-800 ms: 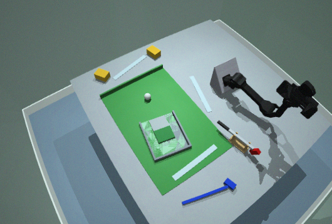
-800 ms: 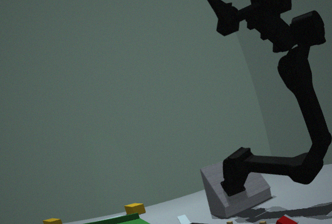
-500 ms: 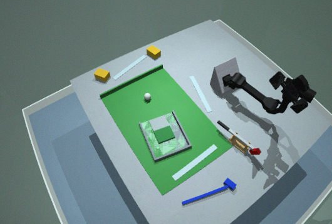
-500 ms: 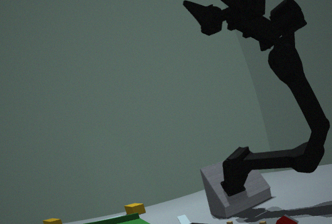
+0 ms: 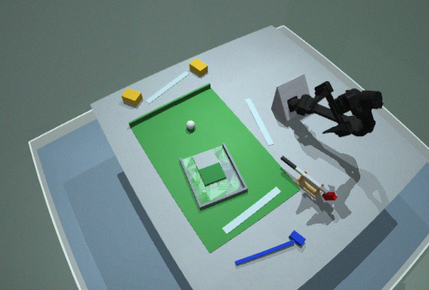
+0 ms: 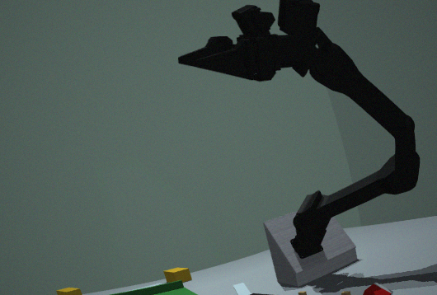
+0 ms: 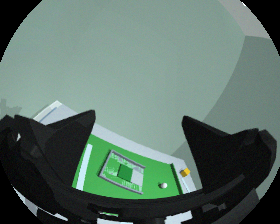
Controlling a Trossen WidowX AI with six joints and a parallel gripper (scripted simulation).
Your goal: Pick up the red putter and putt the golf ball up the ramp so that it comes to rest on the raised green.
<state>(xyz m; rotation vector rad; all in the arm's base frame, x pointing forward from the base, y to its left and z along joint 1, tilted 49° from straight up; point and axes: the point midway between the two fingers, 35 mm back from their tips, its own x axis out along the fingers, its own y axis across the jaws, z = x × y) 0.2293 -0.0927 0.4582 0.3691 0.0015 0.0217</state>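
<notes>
Right now my gripper tip is 7 cm past the red putter, 6 cm to the right of it and 40 cm above it. The rest, counted from my gripper tip: blue putter (23 cm ahead, 21 cm to the left, 45 cm below); then wooden putter stand (7 cm behind, 8 cm to the left, 42 cm below); then mat (22 cm ahead, 29 cm to the right, 46 cm below).
</notes>
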